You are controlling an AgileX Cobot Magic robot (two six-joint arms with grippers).
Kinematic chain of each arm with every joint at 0, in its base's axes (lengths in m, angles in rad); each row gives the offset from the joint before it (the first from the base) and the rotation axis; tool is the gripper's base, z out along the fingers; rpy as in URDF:
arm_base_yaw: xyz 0 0 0.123 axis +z
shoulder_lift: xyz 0 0 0 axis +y
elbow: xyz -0.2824 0 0.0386 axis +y
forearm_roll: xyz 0.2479 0 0.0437 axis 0.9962 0 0.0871
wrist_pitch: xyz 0 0 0 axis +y
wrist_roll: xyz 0.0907 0 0.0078 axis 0.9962 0 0.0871
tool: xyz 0 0 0 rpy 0 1.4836 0
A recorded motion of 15 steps. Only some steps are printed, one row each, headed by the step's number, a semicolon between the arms.
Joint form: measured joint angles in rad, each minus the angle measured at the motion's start. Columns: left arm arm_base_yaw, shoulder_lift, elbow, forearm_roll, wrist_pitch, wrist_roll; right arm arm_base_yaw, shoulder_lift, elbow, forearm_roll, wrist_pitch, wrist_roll.
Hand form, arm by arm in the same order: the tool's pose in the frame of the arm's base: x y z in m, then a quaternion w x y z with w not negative. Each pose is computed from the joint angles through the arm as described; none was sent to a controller.
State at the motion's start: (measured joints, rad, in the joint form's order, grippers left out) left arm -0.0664 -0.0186 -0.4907 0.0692 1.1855 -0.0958; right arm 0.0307 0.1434 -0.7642 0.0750 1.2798 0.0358
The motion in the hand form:
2: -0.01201 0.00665 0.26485 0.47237 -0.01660 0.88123 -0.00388; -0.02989 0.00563 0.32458 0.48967 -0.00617 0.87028 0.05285
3: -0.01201 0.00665 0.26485 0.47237 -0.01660 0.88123 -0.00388; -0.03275 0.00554 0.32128 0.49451 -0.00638 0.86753 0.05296
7: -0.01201 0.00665 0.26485 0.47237 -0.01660 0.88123 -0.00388; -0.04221 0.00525 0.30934 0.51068 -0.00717 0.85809 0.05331
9: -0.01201 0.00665 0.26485 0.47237 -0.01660 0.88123 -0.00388; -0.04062 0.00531 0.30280 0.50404 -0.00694 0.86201 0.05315
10: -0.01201 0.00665 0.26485 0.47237 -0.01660 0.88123 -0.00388; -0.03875 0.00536 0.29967 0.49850 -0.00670 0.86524 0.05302
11: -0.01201 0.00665 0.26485 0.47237 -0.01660 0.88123 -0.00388; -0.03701 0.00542 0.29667 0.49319 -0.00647 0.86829 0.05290
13: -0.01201 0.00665 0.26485 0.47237 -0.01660 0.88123 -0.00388; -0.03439 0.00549 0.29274 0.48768 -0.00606 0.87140 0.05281
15: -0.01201 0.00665 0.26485 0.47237 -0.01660 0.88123 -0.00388; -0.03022 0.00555 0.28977 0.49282 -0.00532 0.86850 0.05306
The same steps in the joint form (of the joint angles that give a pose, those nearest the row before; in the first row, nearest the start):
2: 0.0000 0.0000 0.0000 0.0000 0.0000 0.0000; 0.0000 -0.0551 0.0236 0.0000 0.0028 0.0000
3: 0.0000 0.0000 0.0000 0.0000 0.0000 0.0000; 0.0000 -0.0768 0.0342 0.0000 0.0028 0.0000
7: 0.0000 0.0000 0.0000 0.0000 0.0000 0.0000; 0.0000 -0.1531 0.0708 0.0000 0.0051 0.0000
9: 0.0000 0.0000 0.0000 0.0000 0.0000 0.0000; 0.0000 -0.1640 0.0954 0.0000 0.0068 0.0000
10: 0.0000 0.0000 0.0000 0.0000 0.0000 0.0000; 0.0000 -0.1640 0.1082 0.0000 0.0068 0.0000
11: 0.0000 0.0000 0.0000 0.0000 0.0000 0.0000; 0.0000 -0.1640 0.1205 0.0000 0.0068 0.0000
13: 0.0000 0.0000 0.0000 0.0000 0.0000 0.0000; 0.0000 -0.1640 0.1378 0.0000 0.0022 0.0000
15: 0.0000 0.0000 0.0000 0.0000 0.0000 0.0000; 0.0000 -0.1655 0.1593 0.0000 -0.0296 -0.0005

